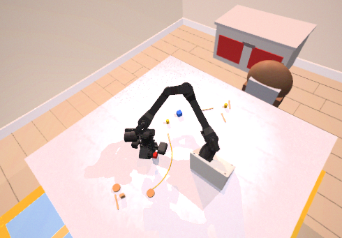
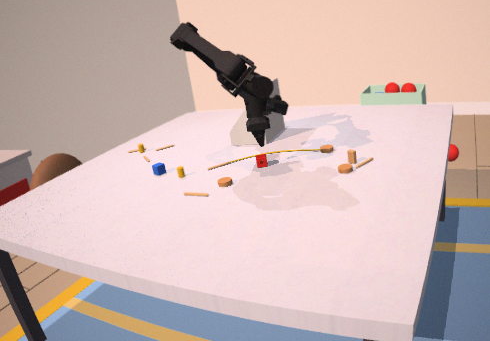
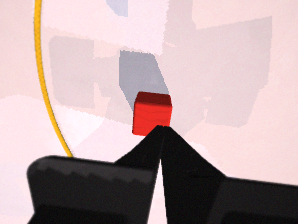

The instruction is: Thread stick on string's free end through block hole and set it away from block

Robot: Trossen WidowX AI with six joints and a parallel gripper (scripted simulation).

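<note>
Now: gripper tip 50 mm above the red block and 10 mm to the left of it. The rest, counted from my gripper tip: thin wooden stick (140 mm to the right, 60 mm below, 10 mm behind); yellow peg (240 mm to the right, 70 mm ahead, 50 mm below); small wooden block (250 mm to the left, 40 mm below, 10 mm behind).
</note>
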